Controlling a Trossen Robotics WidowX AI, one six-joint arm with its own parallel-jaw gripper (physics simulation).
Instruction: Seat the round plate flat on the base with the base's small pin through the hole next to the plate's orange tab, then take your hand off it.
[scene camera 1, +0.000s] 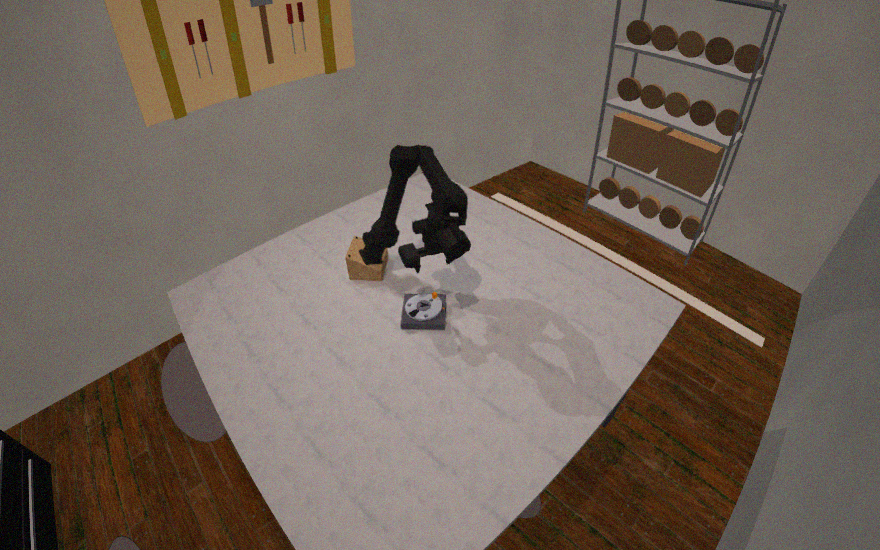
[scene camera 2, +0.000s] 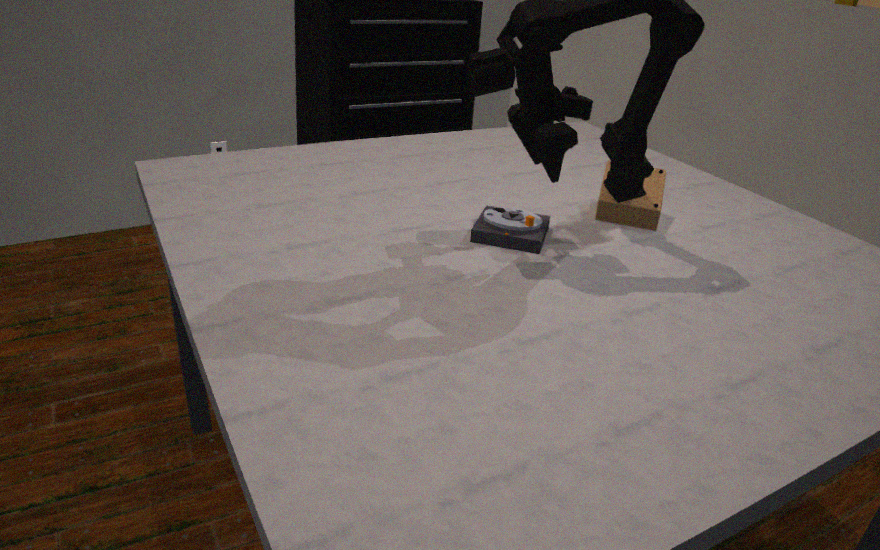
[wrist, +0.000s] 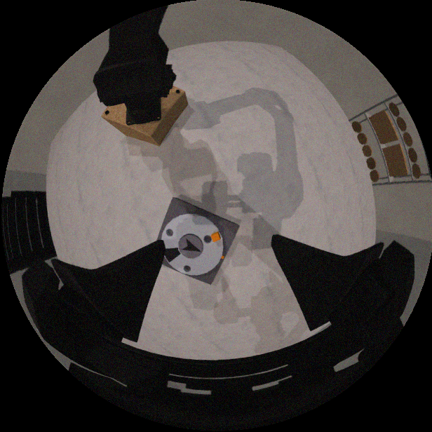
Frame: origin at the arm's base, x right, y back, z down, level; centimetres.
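Where they show: gripper, fingertip midpoint: (scene camera 1: 432, 267) (scene camera 2: 546, 172); arm's base, origin of the base link: (scene camera 1: 370, 257) (scene camera 2: 624, 188).
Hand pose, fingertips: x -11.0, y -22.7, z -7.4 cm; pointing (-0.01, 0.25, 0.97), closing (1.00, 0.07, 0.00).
Things, the pixels of their top centre, and the offset from my fingertips. Level surfaces: height alone.
- round pale plate, middle of its top: (scene camera 2: 514, 207) (scene camera 1: 423, 301) dy -3.1, dx +4.7, dz +8.2 cm
- dark square base, middle of its top: (scene camera 2: 513, 215) (scene camera 1: 423, 304) dy -3.1, dx +4.6, dz +9.7 cm
- table, its level: dz +13.5 cm
The round pale plate (scene camera 1: 436, 310) (scene camera 2: 498, 220) (wrist: 205, 261) lies on top of the dark square base (scene camera 1: 421, 324) (scene camera 2: 502, 240) (wrist: 180, 206). Its orange tab (scene camera 1: 434, 295) (scene camera 2: 530, 221) (wrist: 216, 237) stands up near the rim, with a dark round spot beside it. Whether the pin is in that hole, and whether the plate is fully flat, I cannot tell. A dark hub with a pointed shape shows in the plate's centre. My gripper (scene camera 1: 432, 264) (scene camera 2: 552, 176) (wrist: 218, 243) is open and empty, above the table and apart from the plate.
The arm's wooden mounting block (scene camera 1: 365, 267) (scene camera 2: 628, 212) (wrist: 167, 122) stands near the base. A shelf rack (scene camera 1: 606, 103) stands beyond the table, and a black drawer cabinet (scene camera 2: 389, 84) behind it in scene camera 2. The arm's shadows fall across the table (scene camera 1: 363, 402) (scene camera 2: 454, 415).
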